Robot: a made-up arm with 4 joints.
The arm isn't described. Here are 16 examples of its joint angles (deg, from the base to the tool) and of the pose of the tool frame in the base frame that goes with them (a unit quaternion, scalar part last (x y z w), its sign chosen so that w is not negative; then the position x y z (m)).
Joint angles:
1: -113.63 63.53 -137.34 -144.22
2: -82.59 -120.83 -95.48 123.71
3: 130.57 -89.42 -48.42 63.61
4: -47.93 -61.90 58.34 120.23
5: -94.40 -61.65 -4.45 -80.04
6: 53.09 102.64 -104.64 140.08
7: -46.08 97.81 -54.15 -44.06
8: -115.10 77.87 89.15 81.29
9: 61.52 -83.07 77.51 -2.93
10: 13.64 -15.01 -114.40 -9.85
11: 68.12 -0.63 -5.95 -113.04
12: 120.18 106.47 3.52 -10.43
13: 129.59 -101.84 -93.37 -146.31
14: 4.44 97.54 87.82 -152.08
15: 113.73 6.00 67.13 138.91
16: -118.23 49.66 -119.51 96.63
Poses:
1: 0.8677 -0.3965 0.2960 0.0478 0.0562 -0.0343 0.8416
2: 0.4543 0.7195 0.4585 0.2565 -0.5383 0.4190 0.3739
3: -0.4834 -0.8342 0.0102 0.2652 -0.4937 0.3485 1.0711
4: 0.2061 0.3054 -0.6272 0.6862 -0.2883 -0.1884 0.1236
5: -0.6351 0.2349 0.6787 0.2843 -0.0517 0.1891 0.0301
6: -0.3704 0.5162 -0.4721 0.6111 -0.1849 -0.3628 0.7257
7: 0.2157 0.1770 -0.5652 0.7763 -0.1127 -0.2359 0.1511
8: -0.3811 -0.4683 0.5760 0.5511 -0.1427 0.5646 0.6745
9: -0.2727 0.1024 -0.6211 0.7276 -0.1697 -0.3727 0.7879
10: -0.1203 -0.8967 0.0304 0.4249 -0.2437 0.0482 1.0329
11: -0.6828 -0.3445 -0.4933 0.4145 -0.1338 0.1231 1.1988
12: 0.3193 -0.5503 0.6726 0.3778 -0.3023 0.3161 1.1745
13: -0.0417 -0.0330 0.6113 0.7896 0.0558 0.4936 0.6644
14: -0.3526 -0.4197 0.5577 0.6233 0.1311 0.5311 0.7680
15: 0.8423 -0.0901 0.3844 0.3668 0.1444 0.3714 1.0092
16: 0.5283 -0.3082 -0.2730 0.7425 0.0994 -0.1960 0.3820
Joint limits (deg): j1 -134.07..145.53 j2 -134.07..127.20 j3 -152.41..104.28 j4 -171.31..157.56
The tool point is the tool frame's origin. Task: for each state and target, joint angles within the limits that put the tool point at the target. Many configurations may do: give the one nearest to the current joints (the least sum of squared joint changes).
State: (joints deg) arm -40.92 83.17 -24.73 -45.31
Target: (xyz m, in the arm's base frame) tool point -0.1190 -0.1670 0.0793
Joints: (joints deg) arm -59.92 89.44 -33.68 -47.23
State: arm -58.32 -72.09 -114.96 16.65
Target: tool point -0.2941 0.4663 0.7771
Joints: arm -87.22 -116.56 -152.37 39.08
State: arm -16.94 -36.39 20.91 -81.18
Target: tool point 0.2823 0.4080 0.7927
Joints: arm 9.86 -72.23 -22.99 -106.31
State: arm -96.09 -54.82 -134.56 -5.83
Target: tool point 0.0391 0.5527 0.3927
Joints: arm -50.08 -95.67 -93.71 33.97
